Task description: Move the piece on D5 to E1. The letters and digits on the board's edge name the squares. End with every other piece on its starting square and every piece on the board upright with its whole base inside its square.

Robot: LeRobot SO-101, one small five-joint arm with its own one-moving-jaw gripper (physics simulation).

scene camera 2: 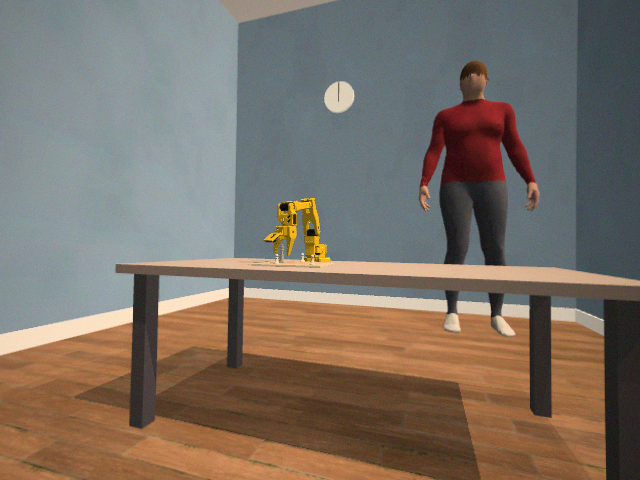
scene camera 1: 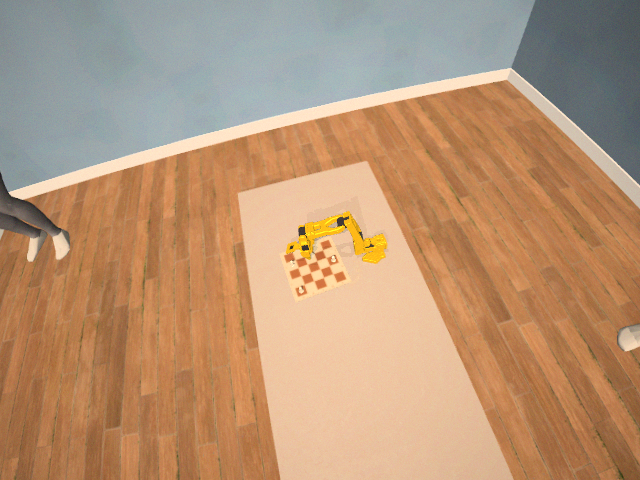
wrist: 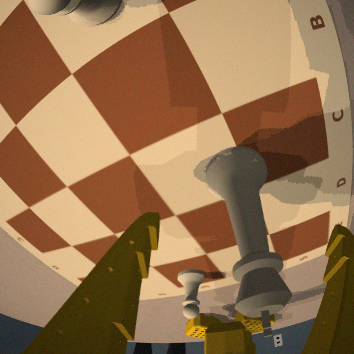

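Pixels of known places: end effector, tool point: (scene camera 2: 287, 254) (scene camera 1: 309, 258) (wrist: 158, 226); arm's base, origin of the base link: (scene camera 1: 366, 252) (wrist: 225, 314).
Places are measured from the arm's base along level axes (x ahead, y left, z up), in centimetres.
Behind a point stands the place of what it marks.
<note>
A tall grey-white king (wrist: 250, 225) @(x 21.4, y -5.0, z 3.7 cm) (scene camera 2: 282, 253) @(x 21.1, y -4.5, z 3.7 cm) stands upright. In the wrist view its base appears on light C4, close to or over the C5 line and near row D; the exact overlap is hidden. The visible part of D5 shows no separate piece base. My gripper (wrist: 247, 222) (scene camera 2: 283, 255) @(x 21.9, y -2.2, z 3.4 cm) (scene camera 1: 298, 253) @(x 21.9, y -2.2, z 3.4 cm) is open: both jaws show with a wide gap, the king shows between and past them, and neither presses on it. The board (scene camera 1: 296, 298) @(x 30.3, y 11.2, z 0.6 cm) lies on the table; E1 (scene camera 1: 339, 276) @(x 12.9, y 7.1, z 0.6 cm) is the dark corner on the arm-base side.
A pawn (wrist: 191, 287) @(x 13.6, y -0.4, z 1.8 cm) (scene camera 1: 333, 258) @(x 13.2, y 0.2, z 2.7 cm) stands on E3. Another pawn (scene camera 1: 292, 262) @(x 28.6, y -2.3, z 3.4 cm) stands at A4, partly in the wrist view's top left. A third pawn (scene camera 1: 301, 289) @(x 27.7, y 9.3, z 2.8 cm) stands on A1. The yellow arm base (scene camera 1: 379, 241) @(x -4.6, y 0.8, z 7.2 cm) is beyond row E. A person (scene camera 2: 473, 139) stands behind the table.
</note>
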